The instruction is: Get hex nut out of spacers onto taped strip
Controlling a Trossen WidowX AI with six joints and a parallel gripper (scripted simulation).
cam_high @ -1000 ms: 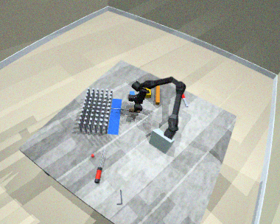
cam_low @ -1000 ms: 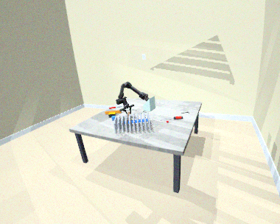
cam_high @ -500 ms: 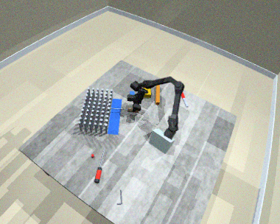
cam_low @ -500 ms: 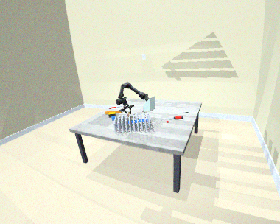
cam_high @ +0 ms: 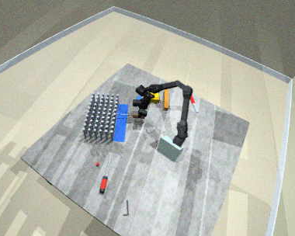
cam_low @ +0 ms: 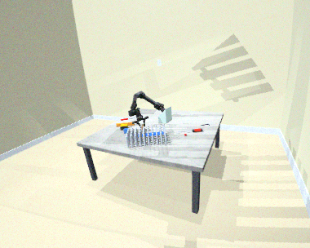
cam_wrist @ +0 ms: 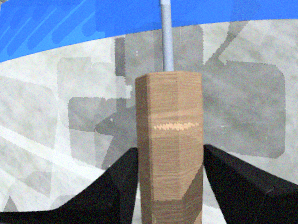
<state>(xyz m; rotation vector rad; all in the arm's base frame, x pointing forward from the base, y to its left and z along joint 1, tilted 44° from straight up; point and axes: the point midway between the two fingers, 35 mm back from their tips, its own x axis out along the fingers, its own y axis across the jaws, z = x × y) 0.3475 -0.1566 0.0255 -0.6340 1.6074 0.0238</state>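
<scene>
Now: gripper tip 100 mm short of the blue taped strip, 90 mm to the right of it and 40 mm above it. The rest, counted from my gripper tip: orange bar (310 mm to the right, 90 mm behind, 20 mm below); then wooden-handled tool (90 mm ahead, 50 mm to the left); then blue block (160 mm to the right, 90 mm ahead, 20 mm below).
</scene>
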